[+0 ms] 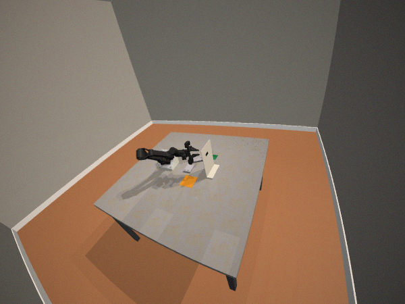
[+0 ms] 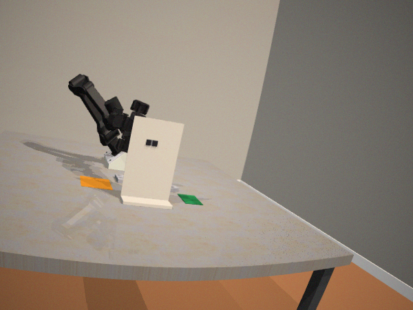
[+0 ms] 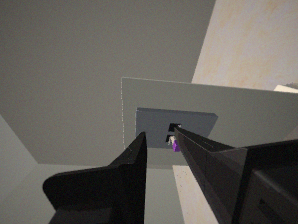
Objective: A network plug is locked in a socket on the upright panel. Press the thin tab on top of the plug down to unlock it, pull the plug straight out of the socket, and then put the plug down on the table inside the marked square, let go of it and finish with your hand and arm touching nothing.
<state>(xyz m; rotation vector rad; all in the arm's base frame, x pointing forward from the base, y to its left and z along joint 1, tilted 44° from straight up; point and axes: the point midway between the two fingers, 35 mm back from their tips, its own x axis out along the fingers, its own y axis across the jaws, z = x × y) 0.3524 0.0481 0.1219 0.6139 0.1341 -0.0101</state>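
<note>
Now: the network plug 4 cm ahead of my gripper tip, 4 cm to the left of it and 3 cm below it. Also, from my gripper tip: orange marked square (11 cm behind, 11 cm to the right, 23 cm below); upright cream panel (6 cm ahead, 3 cm to the left, 10 cm below).
</note>
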